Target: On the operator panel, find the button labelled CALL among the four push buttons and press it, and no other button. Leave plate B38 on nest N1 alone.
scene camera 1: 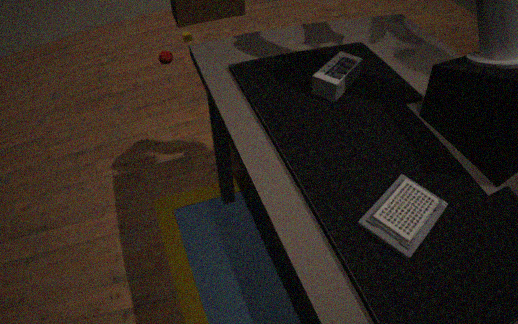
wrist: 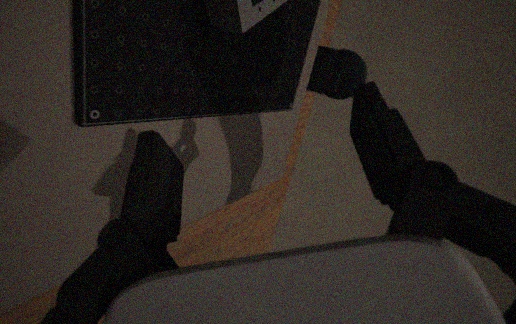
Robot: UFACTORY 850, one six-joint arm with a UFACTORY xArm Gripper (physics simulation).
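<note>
The operator panel (scene camera 1: 331, 90) (wrist: 249, 20) is a light box with a dark inset on its sloping top. It stands towards the far end of the black board; in the wrist view a corner of it shows at the top edge. Its buttons and labels are too dark and small to read. Plate B38 (scene camera 1: 407, 207), pale with rows of dark wells, sits on the grey nest N1 (scene camera 1: 411, 250) in the scene view. My gripper (wrist: 258, 129) is open and empty, its dark fingers wide apart, below the panel corner in the wrist view. The gripper does not show in the scene view.
The black board (scene camera 1: 320, 150) (wrist: 200, 85) lies on the light table (scene camera 1: 280, 200). A black block (scene camera 1: 465, 110) under a grey robot base (scene camera 1: 500, 30) stands at the right. A dark rounded object (wrist: 340, 72) is near the right finger. A red ball (scene camera 1: 165, 57) lies on the floor.
</note>
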